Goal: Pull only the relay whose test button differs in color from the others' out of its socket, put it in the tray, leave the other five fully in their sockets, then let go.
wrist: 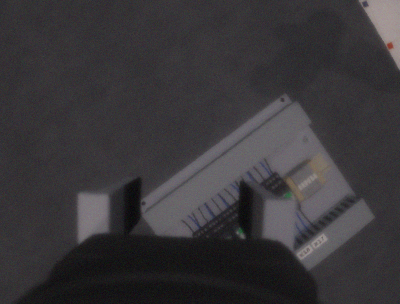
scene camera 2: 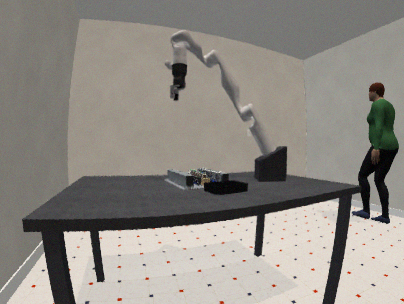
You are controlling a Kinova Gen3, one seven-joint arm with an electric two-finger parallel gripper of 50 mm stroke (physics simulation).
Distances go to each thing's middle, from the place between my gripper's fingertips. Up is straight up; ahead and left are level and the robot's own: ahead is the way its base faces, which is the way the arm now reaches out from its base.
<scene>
Right now my hand is 43 cm above the panel [wrist: 293,152], 14 cm past it and 6 cm to the left of it.
</scene>
